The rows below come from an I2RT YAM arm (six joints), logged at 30 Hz.
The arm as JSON. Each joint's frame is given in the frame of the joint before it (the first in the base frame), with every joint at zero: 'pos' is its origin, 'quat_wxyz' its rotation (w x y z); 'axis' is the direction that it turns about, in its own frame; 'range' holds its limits. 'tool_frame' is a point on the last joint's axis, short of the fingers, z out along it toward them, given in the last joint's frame.
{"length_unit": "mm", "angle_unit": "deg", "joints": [
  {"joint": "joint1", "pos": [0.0, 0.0, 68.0], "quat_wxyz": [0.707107, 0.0, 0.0, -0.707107], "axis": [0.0, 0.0, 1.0], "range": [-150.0, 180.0]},
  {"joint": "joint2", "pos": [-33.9, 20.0, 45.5], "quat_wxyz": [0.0, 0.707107, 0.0, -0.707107], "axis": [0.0, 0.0, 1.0], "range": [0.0, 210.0]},
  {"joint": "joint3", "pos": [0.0, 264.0, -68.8], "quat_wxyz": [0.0, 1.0, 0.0, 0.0], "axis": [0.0, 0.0, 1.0], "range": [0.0, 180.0]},
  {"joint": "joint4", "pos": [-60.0, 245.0, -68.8], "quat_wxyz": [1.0, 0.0, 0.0, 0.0], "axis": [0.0, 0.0, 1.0], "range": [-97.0, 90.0]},
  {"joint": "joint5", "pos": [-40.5, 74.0, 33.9], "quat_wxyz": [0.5, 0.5, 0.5, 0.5], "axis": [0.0, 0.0, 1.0], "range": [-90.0, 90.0]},
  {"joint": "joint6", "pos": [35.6, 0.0, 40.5], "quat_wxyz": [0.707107, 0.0, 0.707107, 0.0], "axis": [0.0, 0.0, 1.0], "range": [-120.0, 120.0]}
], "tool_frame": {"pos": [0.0, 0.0, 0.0], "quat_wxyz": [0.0, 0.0, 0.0, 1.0]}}
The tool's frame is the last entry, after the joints.
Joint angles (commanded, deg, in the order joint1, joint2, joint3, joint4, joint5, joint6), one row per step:
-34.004 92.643 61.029 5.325 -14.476 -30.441
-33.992 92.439 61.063 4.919 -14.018 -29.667
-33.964 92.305 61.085 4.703 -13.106 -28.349
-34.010 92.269 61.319 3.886 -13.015 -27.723
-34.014 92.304 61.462 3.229 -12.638 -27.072
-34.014 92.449 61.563 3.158 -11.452 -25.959
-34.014 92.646 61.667 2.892 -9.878 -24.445
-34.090 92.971 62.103 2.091 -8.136 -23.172
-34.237 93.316 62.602 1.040 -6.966 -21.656
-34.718 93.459 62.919 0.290 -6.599 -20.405
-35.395 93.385 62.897 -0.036 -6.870 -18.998
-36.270 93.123 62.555 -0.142 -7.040 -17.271
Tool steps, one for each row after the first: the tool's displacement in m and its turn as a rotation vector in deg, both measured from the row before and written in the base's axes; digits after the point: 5 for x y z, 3 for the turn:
-0.00069 0.00023 0.00072 0.589 0.035 -0.732
-0.00049 -0.00011 0.00052 0.820 -0.108 -1.360
-0.00041 -0.00014 0.00021 0.802 0.289 -0.402
-0.00025 -0.00014 -0.00050 0.712 0.356 -0.630
0.00013 -0.00096 -0.00048 0.537 0.057 -1.556
-0.00002 -0.00115 -0.00112 0.837 0.206 -2.087
0.00010 -0.00195 -0.00084 0.727 0.582 -2.206
-0.00007 -0.00197 -0.00098 1.228 0.491 -1.902
-0.00157 -0.00298 -0.00027 1.146 0.091 -1.419
-0.00284 -0.00317 -0.00020 1.351 -0.412 -1.150
-0.00441 -0.00366 -0.00057 1.498 -0.594 -1.602

